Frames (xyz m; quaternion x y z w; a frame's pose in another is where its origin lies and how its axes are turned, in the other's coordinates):
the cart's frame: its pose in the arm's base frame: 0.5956 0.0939 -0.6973 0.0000 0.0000 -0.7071 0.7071
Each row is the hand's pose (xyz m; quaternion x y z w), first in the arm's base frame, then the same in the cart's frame.
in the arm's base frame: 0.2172 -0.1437 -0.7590 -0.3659 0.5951 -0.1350 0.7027
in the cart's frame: 0.2376 -0.3784 -0.0617 -0.6795 0.1621 0.4014 0.5923
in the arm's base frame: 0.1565 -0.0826 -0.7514 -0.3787 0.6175 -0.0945 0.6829
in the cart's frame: 0.1765 -0.4391 -0.0541 -0.7044 0.1689 0.4161 0.5497
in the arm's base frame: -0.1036 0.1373 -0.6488 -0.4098 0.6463 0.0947 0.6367
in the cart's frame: -0.0434 -0.6992 0.0485 -0.7468 0.1672 0.5172 0.3833
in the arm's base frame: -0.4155 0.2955 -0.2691 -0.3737 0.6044 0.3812 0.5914
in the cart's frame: -0.2016 -1.0111 0.4282 -0.6916 0.1631 0.6877 0.1486
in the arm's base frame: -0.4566 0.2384 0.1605 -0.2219 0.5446 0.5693 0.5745
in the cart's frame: -0.1445 -1.0522 0.8578 -0.5420 0.2282 0.8088 0.0037
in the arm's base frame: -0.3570 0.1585 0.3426 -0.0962 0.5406 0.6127 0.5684
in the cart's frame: -0.0646 -0.9526 1.0399 0.4503 -0.3142 -0.8352 0.0313
